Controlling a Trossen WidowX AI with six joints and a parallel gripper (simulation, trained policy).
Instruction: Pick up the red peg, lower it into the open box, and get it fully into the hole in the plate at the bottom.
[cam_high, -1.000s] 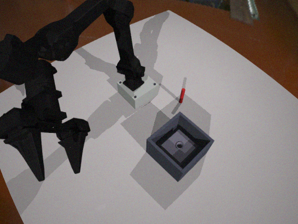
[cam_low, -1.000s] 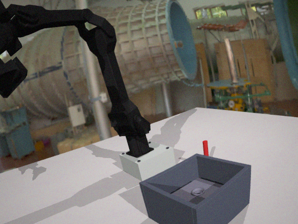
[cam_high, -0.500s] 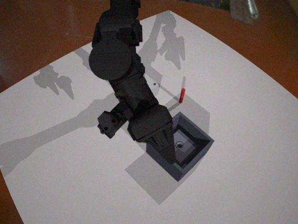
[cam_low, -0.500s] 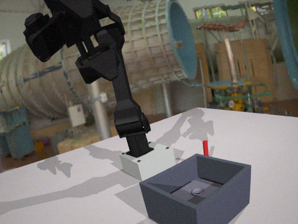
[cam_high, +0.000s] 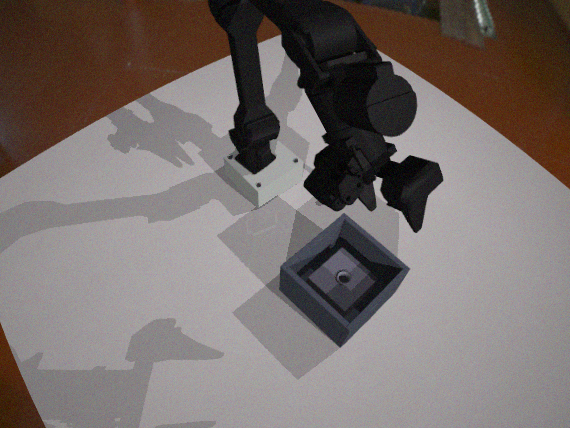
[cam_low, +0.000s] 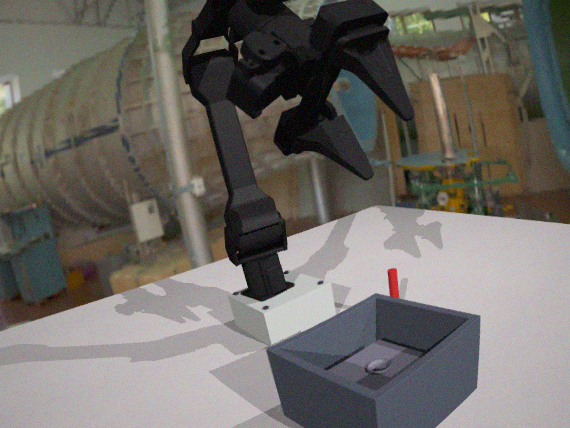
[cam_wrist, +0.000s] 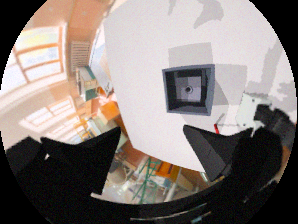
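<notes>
My gripper tip is 24 cm above the red peg, 18 cm to the right of it and 18 cm past it. From my gripper tip the other things lie so: grey box 25 cm below, 4 cm behind, 1 cm to the right; plate 23 cm below, 4 cm behind, 1 cm to the right.
</notes>
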